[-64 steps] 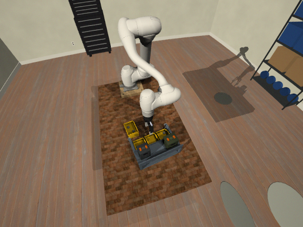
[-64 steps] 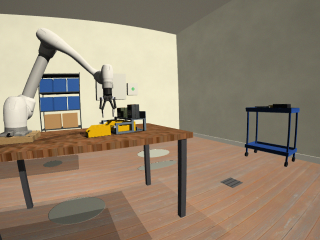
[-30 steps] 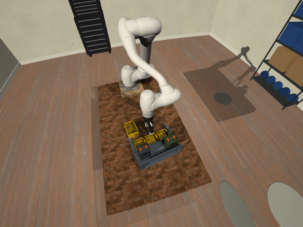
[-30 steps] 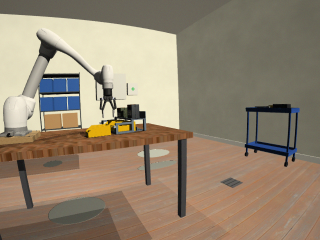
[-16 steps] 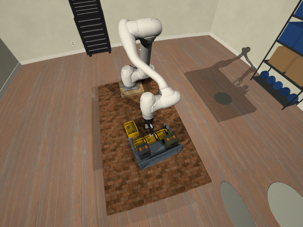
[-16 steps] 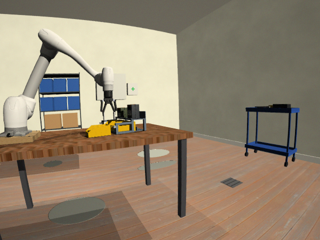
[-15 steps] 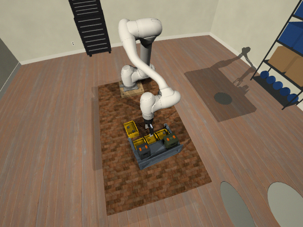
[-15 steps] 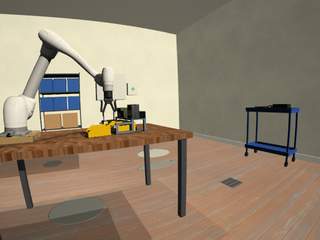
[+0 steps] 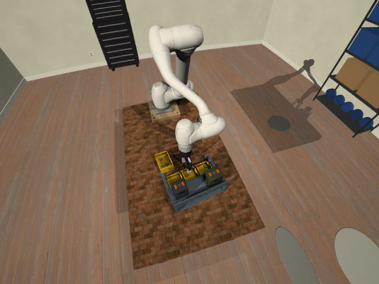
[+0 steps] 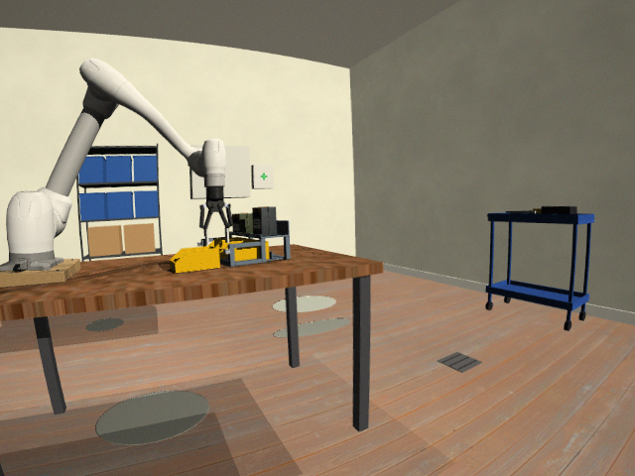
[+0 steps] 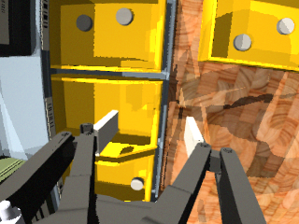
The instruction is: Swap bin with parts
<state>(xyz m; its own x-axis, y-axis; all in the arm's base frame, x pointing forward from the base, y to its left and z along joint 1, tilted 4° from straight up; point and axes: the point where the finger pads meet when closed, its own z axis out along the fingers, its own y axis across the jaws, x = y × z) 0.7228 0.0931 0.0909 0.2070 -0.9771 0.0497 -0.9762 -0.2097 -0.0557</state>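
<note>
My gripper is now 90 mm above the shelf lip and 10 mm past it. The rest, counted from my hand: dark box (190 mm ahead, 80 mm to the right, 60 mm above); board (180 mm ahead, 40 mm to the left); green box (150 mm to the left, 150 mm ahead, 50 mm above).
</note>
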